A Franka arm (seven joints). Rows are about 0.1 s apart.
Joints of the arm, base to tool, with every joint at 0 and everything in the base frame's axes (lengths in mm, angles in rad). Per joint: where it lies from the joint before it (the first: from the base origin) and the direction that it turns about. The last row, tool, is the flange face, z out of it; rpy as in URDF.
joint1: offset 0 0 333 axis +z
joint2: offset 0 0 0 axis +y
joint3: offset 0 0 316 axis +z
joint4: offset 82.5 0 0 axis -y
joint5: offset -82.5 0 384 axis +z
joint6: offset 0 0 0 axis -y
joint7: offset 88 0 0 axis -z
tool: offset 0 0 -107 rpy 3.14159 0 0
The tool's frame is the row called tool.
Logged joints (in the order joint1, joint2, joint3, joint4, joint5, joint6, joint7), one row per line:
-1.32 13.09 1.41 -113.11 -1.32 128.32 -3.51
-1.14 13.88 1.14 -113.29 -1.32 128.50 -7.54
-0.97 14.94 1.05 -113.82 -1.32 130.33 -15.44
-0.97 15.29 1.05 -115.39 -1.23 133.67 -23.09
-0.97 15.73 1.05 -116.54 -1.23 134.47 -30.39
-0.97 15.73 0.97 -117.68 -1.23 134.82 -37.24
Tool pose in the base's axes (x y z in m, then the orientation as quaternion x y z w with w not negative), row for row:
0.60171 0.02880 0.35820 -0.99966 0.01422 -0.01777 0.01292
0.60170 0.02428 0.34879 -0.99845 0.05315 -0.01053 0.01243
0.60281 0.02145 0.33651 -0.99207 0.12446 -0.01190 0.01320
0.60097 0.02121 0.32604 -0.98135 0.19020 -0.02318 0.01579
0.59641 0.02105 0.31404 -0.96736 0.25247 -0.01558 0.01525
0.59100 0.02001 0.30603 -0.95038 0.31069 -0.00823 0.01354
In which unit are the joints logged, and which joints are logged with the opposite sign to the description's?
The joints are logged in degrees. Opposite sign: joint1, joint5, joint7.
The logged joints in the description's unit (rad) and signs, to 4 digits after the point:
0.0230 0.2285 0.0246 -1.9741 0.0230 2.2396 0.0613
0.0199 0.2423 0.0199 -1.9773 0.0230 2.2427 0.1316
0.0169 0.2608 0.0183 -1.9865 0.0230 2.2747 0.2695
0.0169 0.2669 0.0183 -2.0139 0.0215 2.3330 0.4030
0.0169 0.2745 0.0183 -2.0340 0.0215 2.3469 0.5304
0.0169 0.2745 0.0169 -2.0539 0.0215 2.3531 0.6500

